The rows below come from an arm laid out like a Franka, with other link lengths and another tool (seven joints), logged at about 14 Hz.
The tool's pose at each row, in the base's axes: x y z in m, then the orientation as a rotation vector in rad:
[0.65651 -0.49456 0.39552 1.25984 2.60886 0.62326]
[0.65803 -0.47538 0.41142 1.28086 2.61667 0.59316]
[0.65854 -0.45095 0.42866 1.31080 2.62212 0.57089]
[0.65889 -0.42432 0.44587 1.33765 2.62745 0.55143]
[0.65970 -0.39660 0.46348 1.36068 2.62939 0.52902]
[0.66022 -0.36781 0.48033 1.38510 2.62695 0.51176]
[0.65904 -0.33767 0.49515 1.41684 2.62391 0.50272]
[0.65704 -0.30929 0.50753 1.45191 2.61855 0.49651]
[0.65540 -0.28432 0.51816 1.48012 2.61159 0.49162]
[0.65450 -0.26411 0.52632 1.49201 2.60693 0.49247]
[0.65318 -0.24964 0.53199 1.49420 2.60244 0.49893]
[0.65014 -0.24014 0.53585 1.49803 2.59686 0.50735]
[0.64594 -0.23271 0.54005 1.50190 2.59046 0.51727]
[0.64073 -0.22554 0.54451 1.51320 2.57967 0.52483]
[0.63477 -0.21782 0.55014 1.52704 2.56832 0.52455]
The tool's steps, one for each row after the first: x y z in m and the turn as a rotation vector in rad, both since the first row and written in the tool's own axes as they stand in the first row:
[0.01435 0.01873 -0.00814 0.02392 -0.00300 0.01026]
[0.03345 0.04025 -0.01629 0.04481 -0.00197 0.02756]
[0.05437 0.06286 -0.02383 0.06353 -0.00010 0.04304]
[0.07585 0.08657 -0.03125 0.08130 -0.00277 0.05608]
[0.09834 0.11034 -0.03777 0.09475 -0.00608 0.07106]
[0.12290 0.13275 -0.04265 0.10545 -0.00427 0.09169]
[0.14655 0.15253 -0.04612 0.11450 -0.00189 0.11501]
[0.16728 0.16991 -0.04891 0.12060 -0.00175 0.13410]
[0.18378 0.18407 -0.05062 0.12090 -0.00176 0.14263]
[0.19601 0.19366 -0.05192 0.11605 -0.00199 0.14524]
[0.20540 0.19849 -0.05362 0.11008 -0.00177 0.14926]
[0.21391 0.20150 -0.05661 0.10299 -0.00151 0.15356]
[0.22286 0.20377 -0.06025 0.09694 -0.00353 0.16320]
[0.23273 0.20633 -0.06503 0.09532 -0.00852 0.17396]

